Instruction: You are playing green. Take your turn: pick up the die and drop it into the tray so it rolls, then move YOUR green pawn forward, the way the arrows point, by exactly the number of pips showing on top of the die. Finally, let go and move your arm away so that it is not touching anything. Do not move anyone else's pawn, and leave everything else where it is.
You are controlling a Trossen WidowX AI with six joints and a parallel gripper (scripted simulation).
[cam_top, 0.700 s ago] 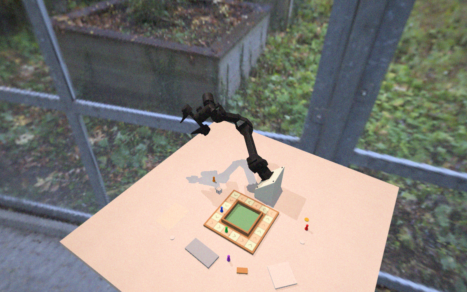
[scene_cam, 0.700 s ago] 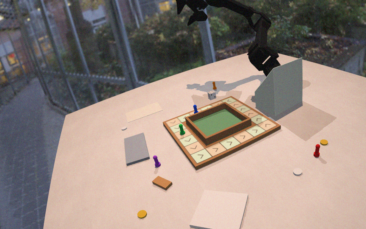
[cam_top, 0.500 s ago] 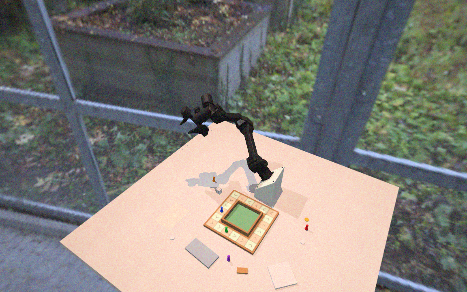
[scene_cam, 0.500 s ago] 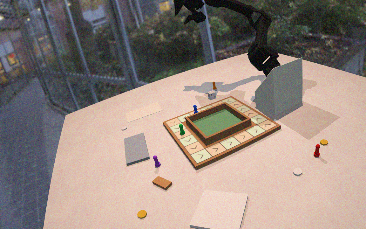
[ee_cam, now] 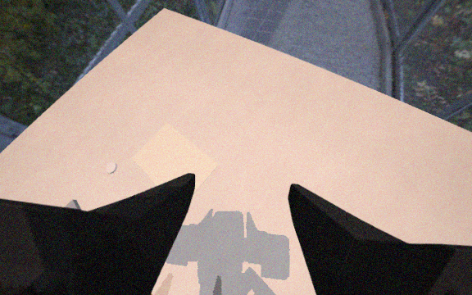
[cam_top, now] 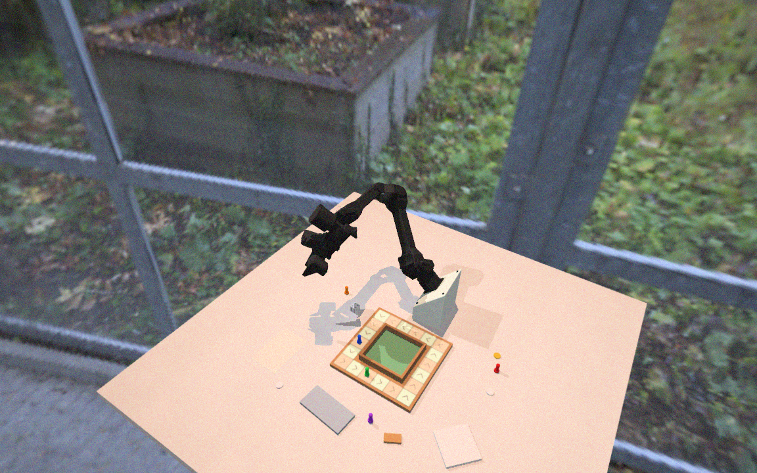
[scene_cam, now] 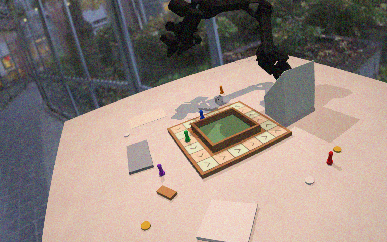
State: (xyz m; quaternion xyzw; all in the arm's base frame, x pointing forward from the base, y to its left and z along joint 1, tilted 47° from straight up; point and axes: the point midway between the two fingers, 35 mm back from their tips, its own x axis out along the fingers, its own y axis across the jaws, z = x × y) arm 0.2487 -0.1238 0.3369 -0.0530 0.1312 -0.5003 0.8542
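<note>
The white die lies 190 mm below my gripper tip, 130 mm to the left of it and 100 mm behind it. Round my gripper tip: orange pawn 180 mm below, 150 mm behind, 60 mm to the left; blue pawn 220 mm to the left, 170 mm below, 20 mm ahead; beige card 200 mm below, 170 mm ahead, 20 mm to the left.
</note>
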